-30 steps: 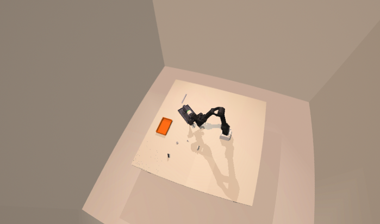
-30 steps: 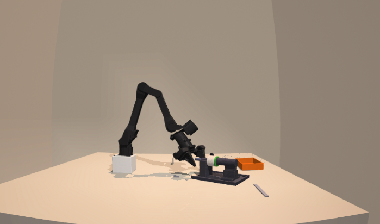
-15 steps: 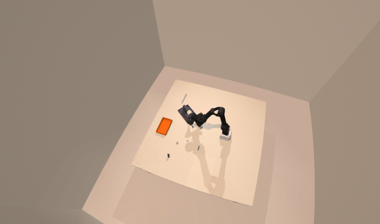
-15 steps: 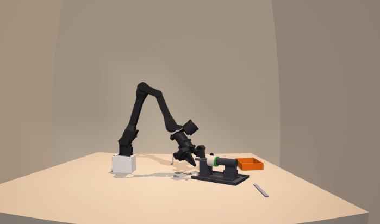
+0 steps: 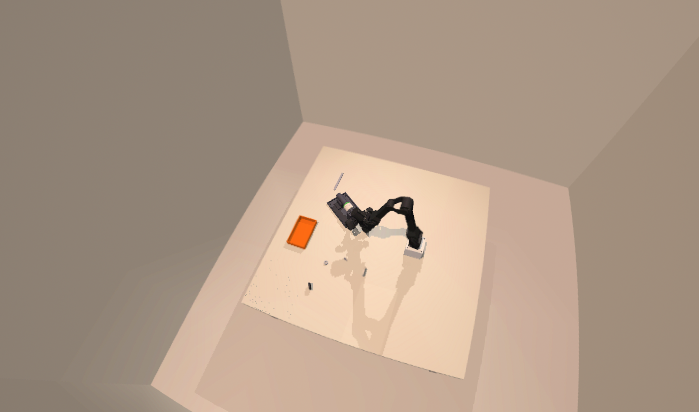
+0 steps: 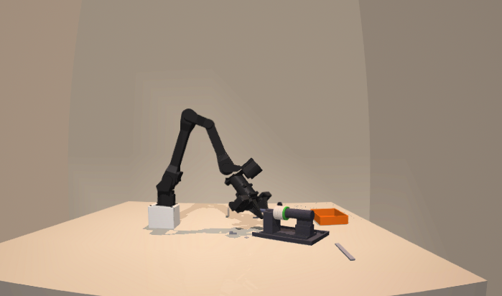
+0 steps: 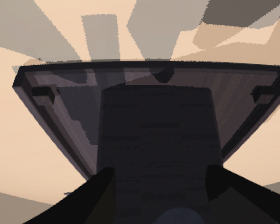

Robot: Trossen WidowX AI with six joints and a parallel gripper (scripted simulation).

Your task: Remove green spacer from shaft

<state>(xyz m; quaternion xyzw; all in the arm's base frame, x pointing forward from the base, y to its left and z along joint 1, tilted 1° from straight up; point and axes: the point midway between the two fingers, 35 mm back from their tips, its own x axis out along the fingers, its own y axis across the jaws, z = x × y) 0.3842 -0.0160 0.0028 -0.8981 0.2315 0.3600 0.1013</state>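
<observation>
My gripper tip is 40 mm short of the white spacer, 20 mm to the left of it and 20 mm below it. The rest, counted from my gripper tip: orange tray (260 mm ahead, 220 mm to the left, 50 mm below); then shaft (30 mm ahead, 20 mm to the right, 20 mm above); then green spacer (80 mm ahead, 40 mm to the right, 20 mm above).
</observation>
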